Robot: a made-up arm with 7 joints.
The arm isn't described. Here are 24 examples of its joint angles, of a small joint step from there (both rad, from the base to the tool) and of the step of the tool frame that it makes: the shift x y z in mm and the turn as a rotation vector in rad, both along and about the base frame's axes.
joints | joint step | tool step
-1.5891 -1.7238 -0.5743 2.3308 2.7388 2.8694 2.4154 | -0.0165 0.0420 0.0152 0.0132 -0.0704 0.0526 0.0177 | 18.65 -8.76 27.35 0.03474 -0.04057 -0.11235
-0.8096 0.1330 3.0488 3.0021 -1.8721 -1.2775 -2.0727 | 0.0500 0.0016 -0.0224 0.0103 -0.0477 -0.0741 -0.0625 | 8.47 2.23 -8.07 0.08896 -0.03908 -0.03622
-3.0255 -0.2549 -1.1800 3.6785 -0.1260 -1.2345 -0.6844 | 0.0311 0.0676 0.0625 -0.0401 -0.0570 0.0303 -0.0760 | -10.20 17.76 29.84 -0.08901 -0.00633 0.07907
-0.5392 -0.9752 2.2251 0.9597 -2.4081 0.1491 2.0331 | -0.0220 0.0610 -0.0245 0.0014 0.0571 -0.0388 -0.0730 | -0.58 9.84 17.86 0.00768 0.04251 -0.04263
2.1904 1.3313 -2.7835 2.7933 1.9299 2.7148 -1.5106 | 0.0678 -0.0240 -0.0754 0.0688 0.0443 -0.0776 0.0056 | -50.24 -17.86 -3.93 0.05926 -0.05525 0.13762
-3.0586 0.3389 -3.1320 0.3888 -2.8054 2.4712 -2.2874 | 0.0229 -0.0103 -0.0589 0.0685 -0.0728 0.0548 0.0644 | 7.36 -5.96 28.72 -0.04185 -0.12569 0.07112
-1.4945 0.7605 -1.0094 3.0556 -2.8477 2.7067 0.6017 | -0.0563 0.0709 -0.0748 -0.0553 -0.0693 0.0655 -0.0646 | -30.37 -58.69 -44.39 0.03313 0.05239 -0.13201
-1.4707 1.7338 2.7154 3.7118 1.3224 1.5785 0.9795 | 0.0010 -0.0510 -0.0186 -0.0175 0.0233 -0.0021 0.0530 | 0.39 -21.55 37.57 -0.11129 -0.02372 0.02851
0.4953 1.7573 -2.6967 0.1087 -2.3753 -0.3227 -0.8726 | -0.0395 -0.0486 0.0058 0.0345 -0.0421 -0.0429 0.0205 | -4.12 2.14 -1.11 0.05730 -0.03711 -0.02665
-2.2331 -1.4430 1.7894 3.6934 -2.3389 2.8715 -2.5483 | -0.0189 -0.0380 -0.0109 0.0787 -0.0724 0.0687 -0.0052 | -18.08 -9.90 -27.81 0.01906 -0.08057 0.08409
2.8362 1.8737 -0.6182 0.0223 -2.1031 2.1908 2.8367 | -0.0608 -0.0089 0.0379 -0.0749 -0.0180 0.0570 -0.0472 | -1.41 -35.39 16.16 -0.06006 -0.07849 -0.05703
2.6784 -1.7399 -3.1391 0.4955 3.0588 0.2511 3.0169 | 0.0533 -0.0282 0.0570 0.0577 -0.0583 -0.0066 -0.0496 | 5.87 3.21 -20.13 0.12637 -0.08799 0.08891
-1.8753 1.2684 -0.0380 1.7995 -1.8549 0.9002 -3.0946 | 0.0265 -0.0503 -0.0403 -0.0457 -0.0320 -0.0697 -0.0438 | 1.01 -0.43 13.81 0.05482 0.00245 0.08887
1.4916 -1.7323 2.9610 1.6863 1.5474 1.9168 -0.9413 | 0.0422 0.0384 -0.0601 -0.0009 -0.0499 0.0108 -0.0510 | -17.29 -14.46 13.39 -0.07406 0.04863 0.09154
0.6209 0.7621 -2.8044 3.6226 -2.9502 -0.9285 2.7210 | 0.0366 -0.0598 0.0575 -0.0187 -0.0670 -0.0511 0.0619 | -46.11 2.67 39.55 0.10355 -0.11020 0.08646
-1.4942 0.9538 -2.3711 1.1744 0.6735 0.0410 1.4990 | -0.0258 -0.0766 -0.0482 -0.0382 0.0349 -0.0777 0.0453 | 29.39 68.88 -5.48 -0.10508 0.12630 -0.05977
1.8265 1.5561 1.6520 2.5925 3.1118 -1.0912 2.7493 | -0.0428 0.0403 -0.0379 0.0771 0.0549 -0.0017 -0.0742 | 44.26 38.56 -29.39 -0.00054 0.01216 -0.12087
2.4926 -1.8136 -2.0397 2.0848 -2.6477 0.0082 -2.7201 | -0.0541 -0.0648 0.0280 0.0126 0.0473 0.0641 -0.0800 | 0.30 -30.50 -21.17 -0.00938 0.04014 -0.10205
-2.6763 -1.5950 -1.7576 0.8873 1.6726 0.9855 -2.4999 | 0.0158 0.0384 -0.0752 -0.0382 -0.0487 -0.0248 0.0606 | -14.26 -26.85 -38.71 -0.05298 -0.07465 0.10950
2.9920 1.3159 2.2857 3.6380 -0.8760 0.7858 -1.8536 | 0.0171 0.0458 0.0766 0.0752 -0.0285 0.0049 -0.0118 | 14.58 -8.22 -75.08 -0.06525 -0.09519 -0.00772
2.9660 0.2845 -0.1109 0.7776 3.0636 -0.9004 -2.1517 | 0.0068 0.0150 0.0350 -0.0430 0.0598 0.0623 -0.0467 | 10.27 -22.95 -18.81 -0.05409 0.01647 0.03164
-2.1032 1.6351 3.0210 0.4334 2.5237 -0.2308 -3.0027 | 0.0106 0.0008 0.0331 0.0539 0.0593 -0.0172 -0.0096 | -17.58 -5.23 21.24 0.04220 -0.00800 0.02283
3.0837 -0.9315 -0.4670 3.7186 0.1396 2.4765 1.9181 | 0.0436 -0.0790 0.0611 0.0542 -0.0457 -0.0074 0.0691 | 25.46 29.87 -70.19 -0.02487 0.17033 0.09497
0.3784 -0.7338 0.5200 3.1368 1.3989 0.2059 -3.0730 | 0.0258 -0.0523 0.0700 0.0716 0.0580 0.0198 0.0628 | -22.54 -45.86 -51.43 -0.07071 -0.14878 0.17019
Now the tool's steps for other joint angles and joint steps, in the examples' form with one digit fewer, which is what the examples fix.
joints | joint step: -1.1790 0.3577 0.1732 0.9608 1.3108 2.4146 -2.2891 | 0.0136 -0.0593 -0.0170 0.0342 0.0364 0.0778 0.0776
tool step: 2.5 -10.9 42.2 -0.0129 -0.0334 0.0566
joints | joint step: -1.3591 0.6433 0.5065 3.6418 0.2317 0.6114 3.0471 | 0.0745 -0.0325 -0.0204 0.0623 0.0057 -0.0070 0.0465
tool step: -6.2 45.6 2.1 -0.0737 -0.0638 0.0815
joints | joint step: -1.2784 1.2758 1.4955 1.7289 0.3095 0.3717 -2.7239 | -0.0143 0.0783 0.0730 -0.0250 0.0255 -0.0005 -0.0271
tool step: -1.3 7.8 -0.3 0.0957 -0.0491 0.0272
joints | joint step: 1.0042 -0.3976 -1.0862 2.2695 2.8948 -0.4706 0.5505 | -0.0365 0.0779 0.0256 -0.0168 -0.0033 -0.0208 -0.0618
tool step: 22.9 37.9 -1.4 -0.1216 0.0897 -0.0271
